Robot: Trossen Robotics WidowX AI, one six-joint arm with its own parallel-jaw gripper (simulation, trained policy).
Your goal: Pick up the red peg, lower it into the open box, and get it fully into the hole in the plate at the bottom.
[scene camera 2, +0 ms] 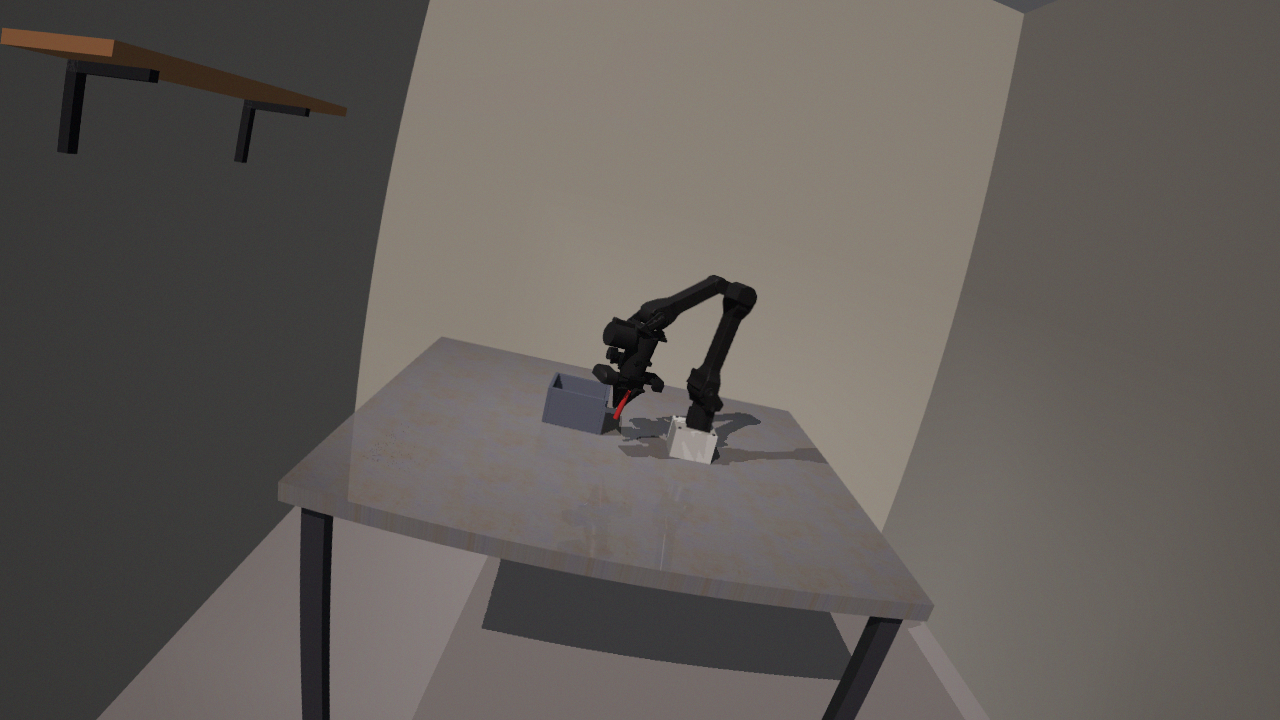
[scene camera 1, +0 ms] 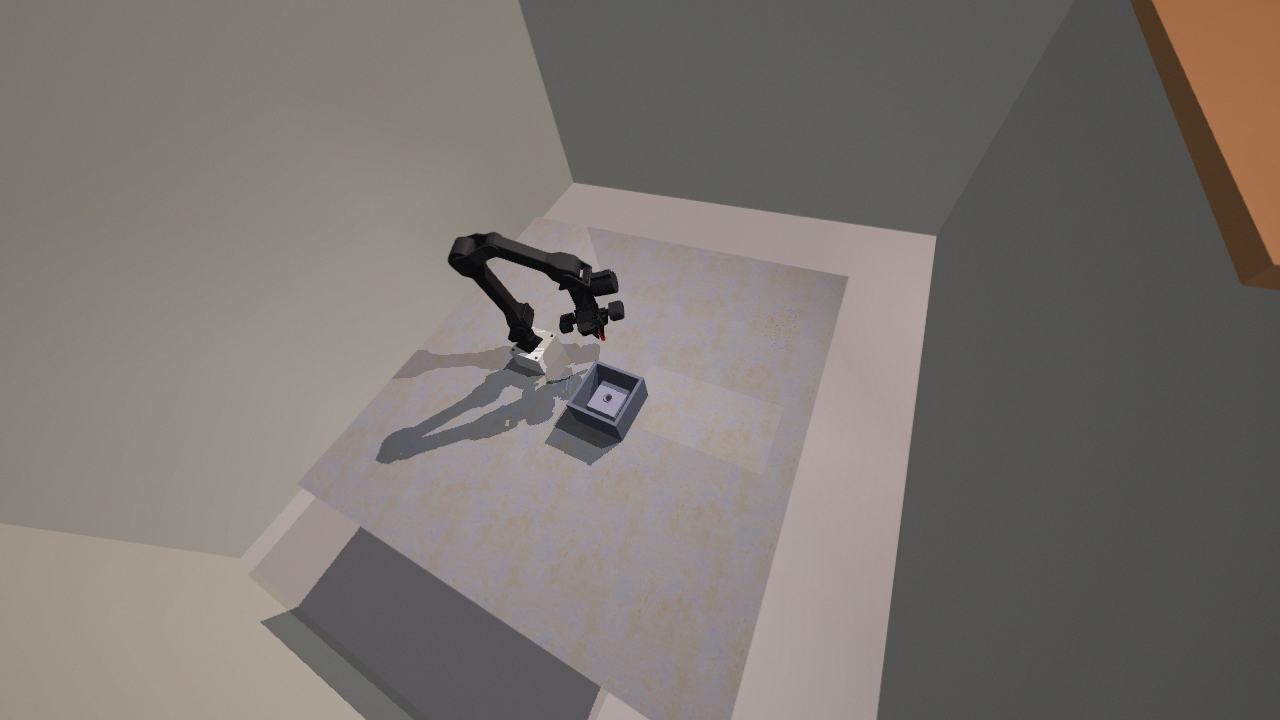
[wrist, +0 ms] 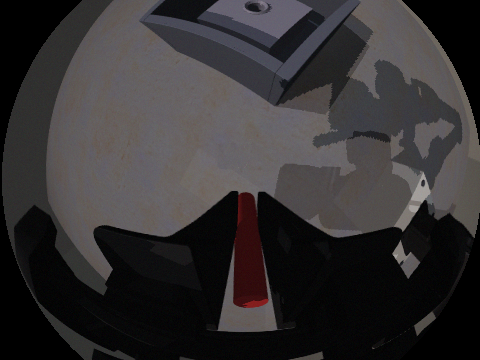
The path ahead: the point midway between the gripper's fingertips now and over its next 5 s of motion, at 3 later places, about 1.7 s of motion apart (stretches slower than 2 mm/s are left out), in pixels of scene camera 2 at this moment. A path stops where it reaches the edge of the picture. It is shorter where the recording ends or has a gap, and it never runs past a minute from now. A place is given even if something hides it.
My gripper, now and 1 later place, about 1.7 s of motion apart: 616, 408; 582, 380
